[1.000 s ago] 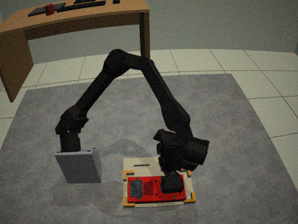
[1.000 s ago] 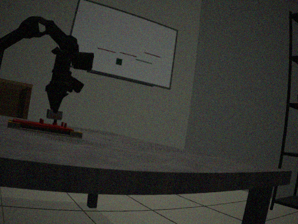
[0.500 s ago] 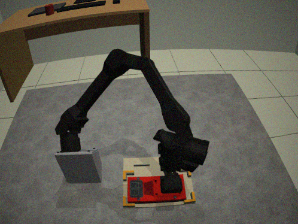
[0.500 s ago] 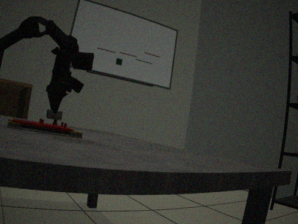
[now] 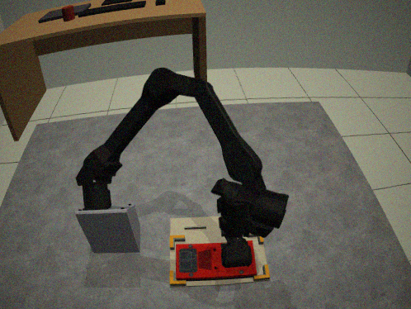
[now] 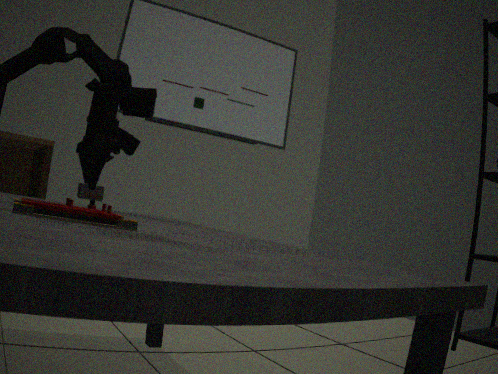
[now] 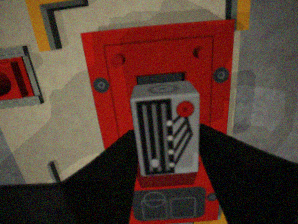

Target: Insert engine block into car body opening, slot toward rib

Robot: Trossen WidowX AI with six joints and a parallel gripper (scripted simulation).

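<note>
Now: gripper tip 1 cm above the grey engine block.
</note>
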